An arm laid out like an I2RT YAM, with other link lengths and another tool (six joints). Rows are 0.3 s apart.
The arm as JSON. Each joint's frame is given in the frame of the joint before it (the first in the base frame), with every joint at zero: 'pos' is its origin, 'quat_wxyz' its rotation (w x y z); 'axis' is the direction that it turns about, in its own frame. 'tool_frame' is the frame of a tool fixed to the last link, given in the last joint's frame.
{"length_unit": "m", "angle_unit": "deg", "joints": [
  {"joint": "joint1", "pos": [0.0, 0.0, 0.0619], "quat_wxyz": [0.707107, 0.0, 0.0, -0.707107], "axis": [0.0, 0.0, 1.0]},
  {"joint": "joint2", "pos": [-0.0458, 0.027, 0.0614], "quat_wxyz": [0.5, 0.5, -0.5, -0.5], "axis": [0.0, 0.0, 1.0]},
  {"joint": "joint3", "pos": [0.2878, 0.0, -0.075], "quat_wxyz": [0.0, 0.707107, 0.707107, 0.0], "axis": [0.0, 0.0, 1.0]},
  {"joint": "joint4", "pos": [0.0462, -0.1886, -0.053], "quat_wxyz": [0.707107, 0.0, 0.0, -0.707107], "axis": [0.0, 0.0, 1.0]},
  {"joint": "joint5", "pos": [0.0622, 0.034, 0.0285], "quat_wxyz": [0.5, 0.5, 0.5, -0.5], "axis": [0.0, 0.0, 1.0]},
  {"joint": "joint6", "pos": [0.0, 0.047, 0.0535], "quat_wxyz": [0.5, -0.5, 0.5, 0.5], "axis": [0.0, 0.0, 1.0]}
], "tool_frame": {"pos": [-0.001, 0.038, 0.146], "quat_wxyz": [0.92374, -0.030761, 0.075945, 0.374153]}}
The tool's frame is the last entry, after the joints.
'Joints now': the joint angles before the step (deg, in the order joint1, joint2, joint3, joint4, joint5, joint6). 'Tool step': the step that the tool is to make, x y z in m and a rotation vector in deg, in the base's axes. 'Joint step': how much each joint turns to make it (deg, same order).
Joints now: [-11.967 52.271 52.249 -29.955 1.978 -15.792]
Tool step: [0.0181 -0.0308 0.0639 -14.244 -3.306 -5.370]
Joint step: [3.478 4.769 8.330 3.545 13.905 -8.182]
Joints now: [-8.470 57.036 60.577 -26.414 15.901 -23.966]
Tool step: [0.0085 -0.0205 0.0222 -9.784 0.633 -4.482]
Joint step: [0.767 3.171 0.697 5.881 8.437 -7.685]
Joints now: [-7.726 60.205 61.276 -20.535 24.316 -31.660]
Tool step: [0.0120 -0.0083 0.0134 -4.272 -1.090 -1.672]
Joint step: [0.055 2.552 0.006 5.823 2.896 -3.733]
